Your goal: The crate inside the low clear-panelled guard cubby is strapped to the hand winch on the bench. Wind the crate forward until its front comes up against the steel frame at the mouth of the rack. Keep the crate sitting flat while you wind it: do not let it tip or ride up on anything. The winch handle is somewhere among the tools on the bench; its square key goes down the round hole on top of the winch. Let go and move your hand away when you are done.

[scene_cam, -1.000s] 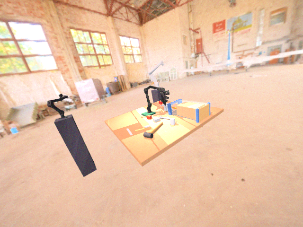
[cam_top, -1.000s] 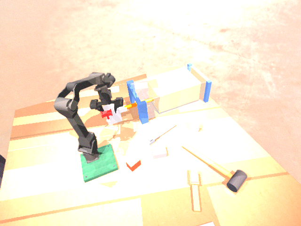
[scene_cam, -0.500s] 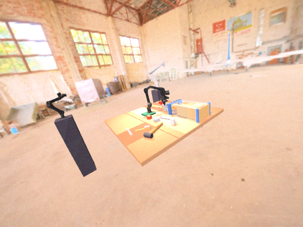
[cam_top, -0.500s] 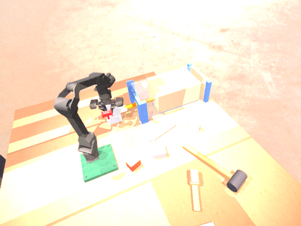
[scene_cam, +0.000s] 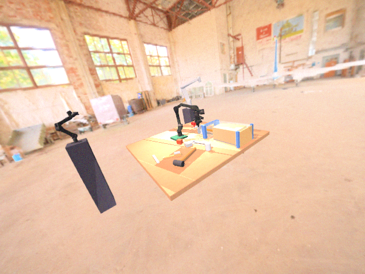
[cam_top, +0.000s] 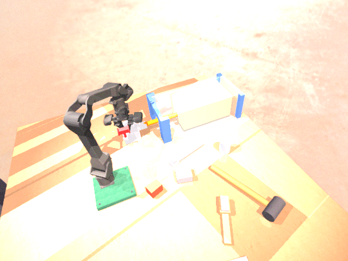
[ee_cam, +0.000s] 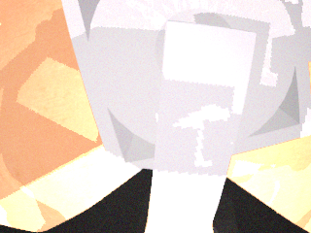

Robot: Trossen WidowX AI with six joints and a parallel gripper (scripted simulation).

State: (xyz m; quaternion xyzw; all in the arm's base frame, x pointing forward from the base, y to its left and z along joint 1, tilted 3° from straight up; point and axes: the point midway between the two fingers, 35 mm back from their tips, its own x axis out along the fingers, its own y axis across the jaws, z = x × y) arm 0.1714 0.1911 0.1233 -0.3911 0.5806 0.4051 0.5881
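My gripper tip is now 2 cm past the red grip, 5 cm to the left of it and 4 cm below it. From my gripper tip the other things lie so: blue steel frame (18 cm ahead, 4 cm to the left, 1 cm above); hand winch (4 cm to the left, 6 cm below); white crank handle (1 cm behind, 1 cm to the right, 2 cm above).
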